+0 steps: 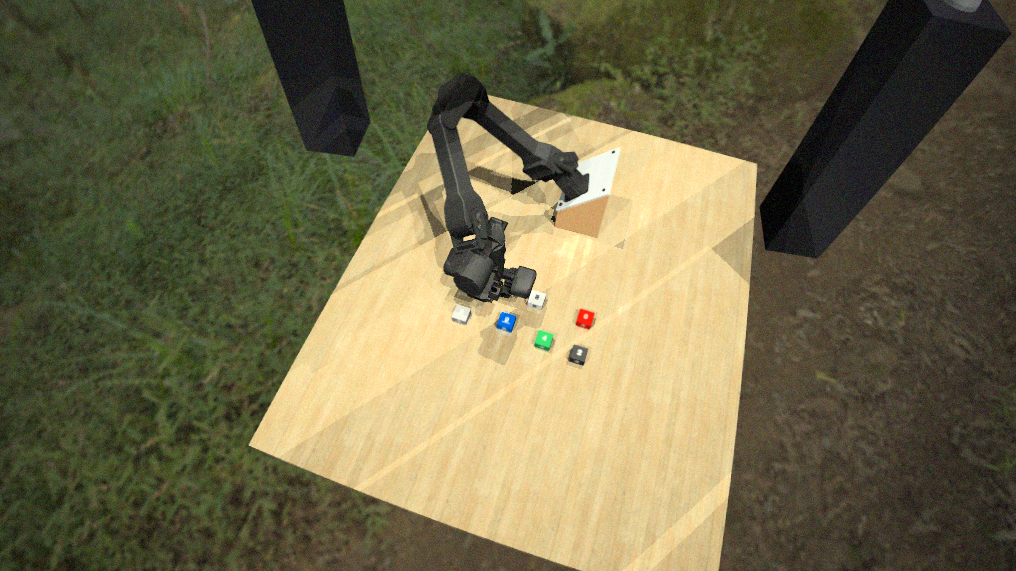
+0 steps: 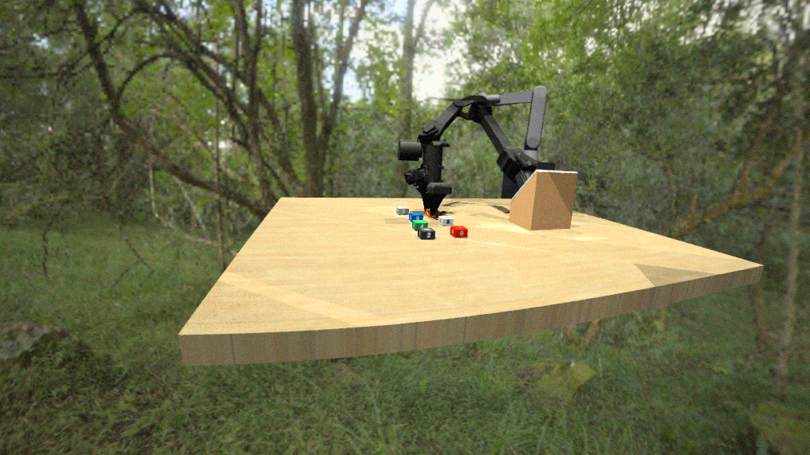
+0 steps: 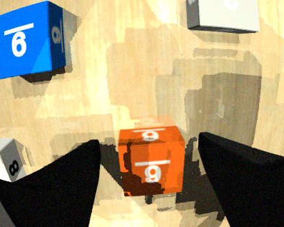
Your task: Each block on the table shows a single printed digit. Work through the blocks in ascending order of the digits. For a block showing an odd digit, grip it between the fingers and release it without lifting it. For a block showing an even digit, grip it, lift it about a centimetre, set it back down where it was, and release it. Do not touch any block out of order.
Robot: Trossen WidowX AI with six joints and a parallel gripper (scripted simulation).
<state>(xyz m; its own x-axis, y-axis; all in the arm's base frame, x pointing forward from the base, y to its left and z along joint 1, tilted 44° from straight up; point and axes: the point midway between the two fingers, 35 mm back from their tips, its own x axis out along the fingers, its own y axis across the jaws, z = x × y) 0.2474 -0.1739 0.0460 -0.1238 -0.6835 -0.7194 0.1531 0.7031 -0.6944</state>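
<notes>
Right now my gripper tip is 1 cm past the orange block. Also, from my gripper tip: blue block: 7 cm ahead, 5 cm to the left; then white block: 10 cm to the left; then grey block: 7 cm ahead, 5 cm to the right.
</notes>
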